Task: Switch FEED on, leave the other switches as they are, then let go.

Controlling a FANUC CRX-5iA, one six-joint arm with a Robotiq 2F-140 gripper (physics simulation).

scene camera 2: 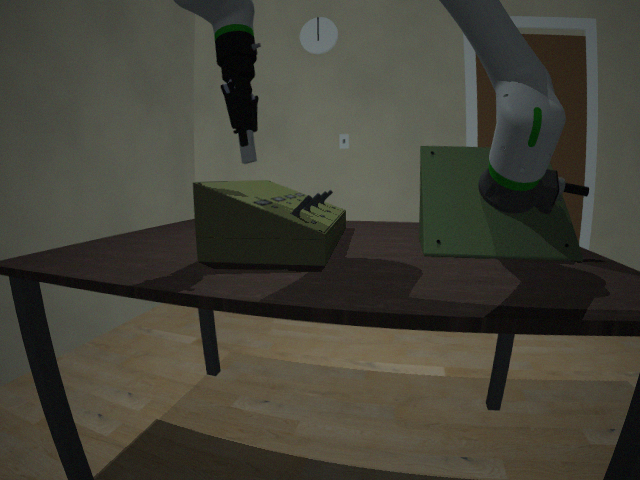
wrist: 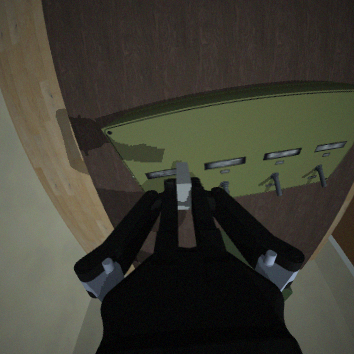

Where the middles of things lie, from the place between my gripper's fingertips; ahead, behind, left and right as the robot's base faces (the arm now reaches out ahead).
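Olive switch box [scene camera 2: 254,222], measured from my hand: 14 cm to the right, 1 cm behind, 12 cm below.
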